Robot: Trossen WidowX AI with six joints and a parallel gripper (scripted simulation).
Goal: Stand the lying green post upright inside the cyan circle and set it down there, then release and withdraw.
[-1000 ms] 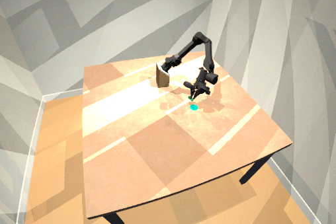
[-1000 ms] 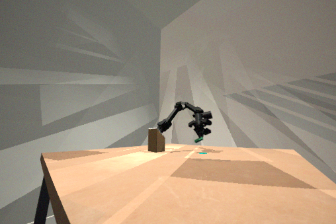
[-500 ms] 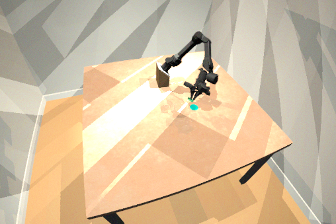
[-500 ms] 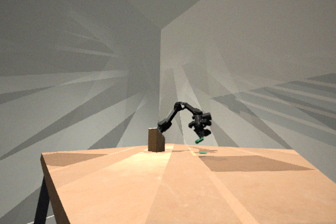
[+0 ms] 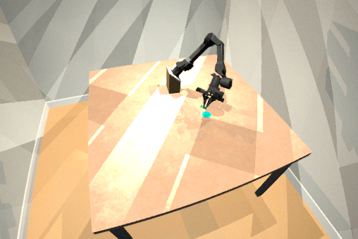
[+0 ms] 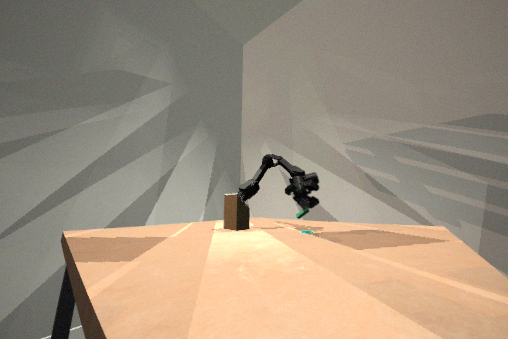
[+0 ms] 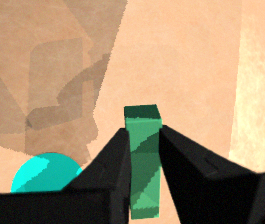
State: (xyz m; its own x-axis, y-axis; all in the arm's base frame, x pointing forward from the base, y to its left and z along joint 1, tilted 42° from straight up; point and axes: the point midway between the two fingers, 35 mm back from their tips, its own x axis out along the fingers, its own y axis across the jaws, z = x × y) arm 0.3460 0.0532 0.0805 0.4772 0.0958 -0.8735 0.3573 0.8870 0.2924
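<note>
My gripper tip is 2 cm past the cyan circle, 4 cm to the right of it and 10 cm above it. Also, from my gripper tip: green post (2 cm behind, 1 cm below).
</note>
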